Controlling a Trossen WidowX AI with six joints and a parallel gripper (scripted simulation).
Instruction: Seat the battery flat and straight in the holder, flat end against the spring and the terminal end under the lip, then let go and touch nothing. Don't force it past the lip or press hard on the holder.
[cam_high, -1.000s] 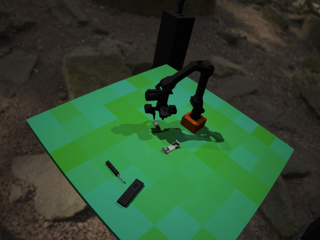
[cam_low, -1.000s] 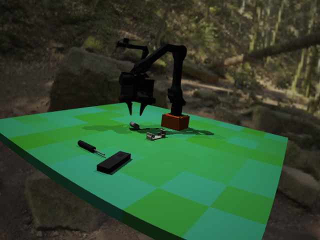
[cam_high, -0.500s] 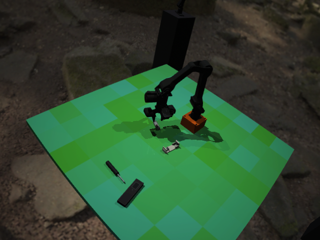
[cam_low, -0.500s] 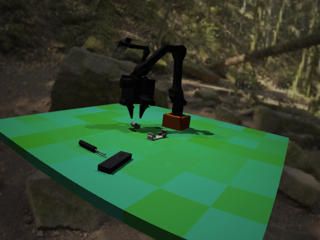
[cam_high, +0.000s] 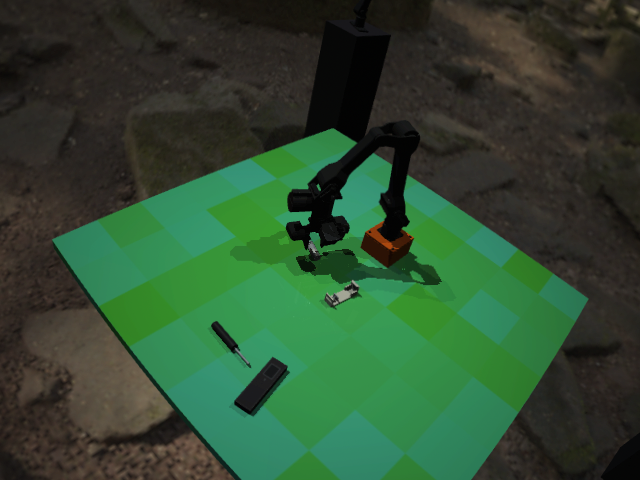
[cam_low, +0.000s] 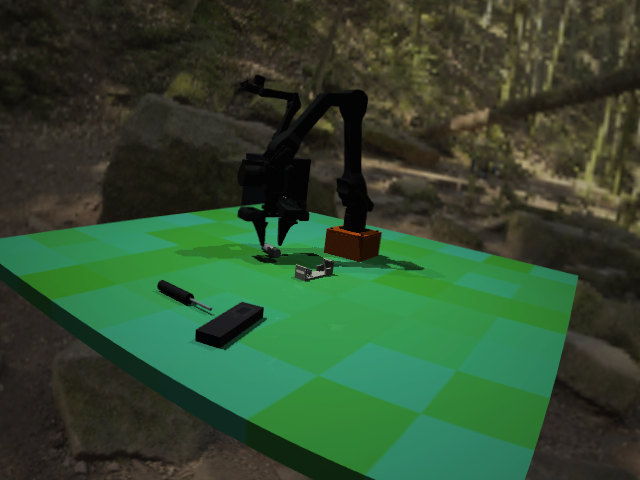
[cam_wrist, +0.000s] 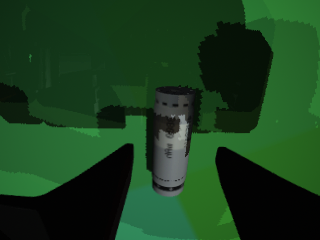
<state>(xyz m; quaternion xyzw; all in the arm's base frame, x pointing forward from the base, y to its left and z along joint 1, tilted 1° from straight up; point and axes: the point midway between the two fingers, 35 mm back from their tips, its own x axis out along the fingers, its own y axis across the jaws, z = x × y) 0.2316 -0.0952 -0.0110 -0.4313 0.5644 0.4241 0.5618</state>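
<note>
My gripper tip is 10 mm above the battery. From my gripper tip the other things lie so: black screwdriver (400 mm ahead, 190 mm to the left, 10 mm below); then black remote-like box (400 mm ahead, 320 mm to the left, 10 mm below).
</note>
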